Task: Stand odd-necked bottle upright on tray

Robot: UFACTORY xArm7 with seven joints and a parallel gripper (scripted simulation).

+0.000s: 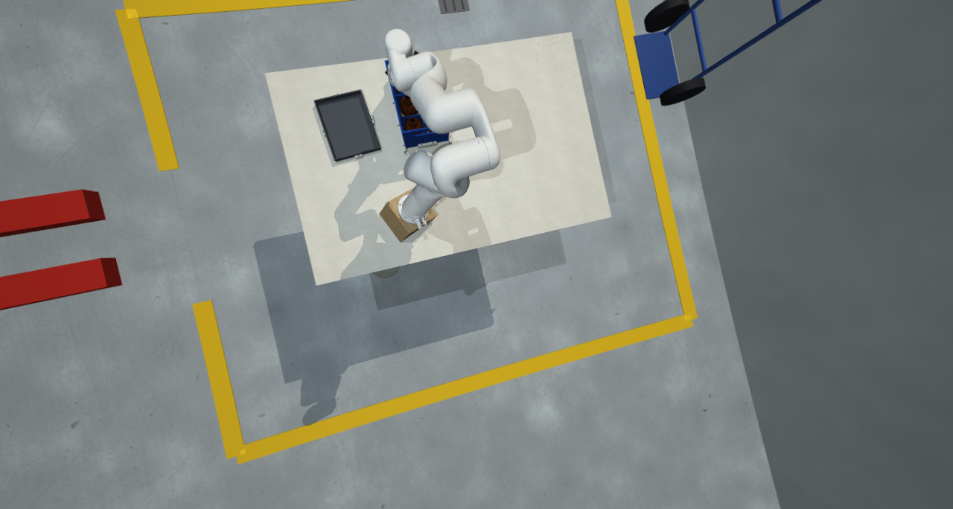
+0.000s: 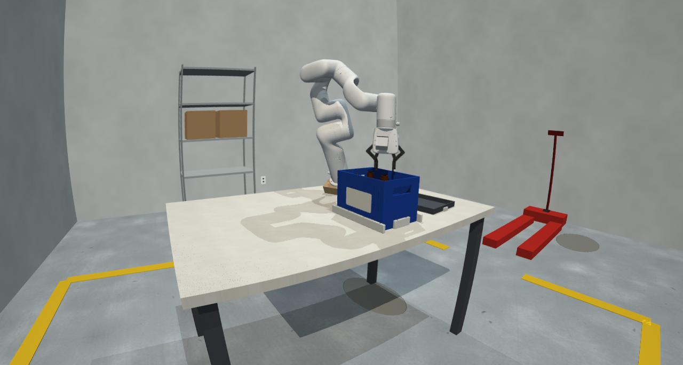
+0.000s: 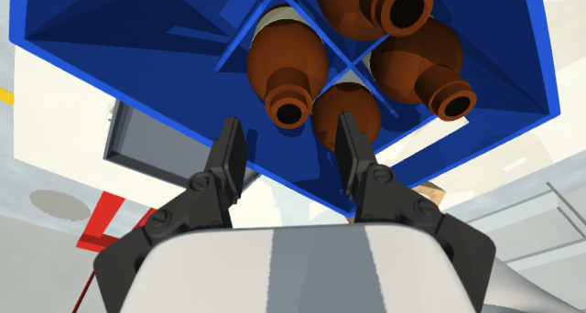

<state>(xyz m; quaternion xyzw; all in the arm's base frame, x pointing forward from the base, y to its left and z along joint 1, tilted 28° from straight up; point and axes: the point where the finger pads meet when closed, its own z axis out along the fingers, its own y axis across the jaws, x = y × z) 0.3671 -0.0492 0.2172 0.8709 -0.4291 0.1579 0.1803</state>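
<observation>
The blue crate lies 110 mm below my hand and 40 mm to the right of it. From my hand the other things lie so: dark grey tray: 250 mm to the left, 190 mm below, 40 mm ahead.
</observation>
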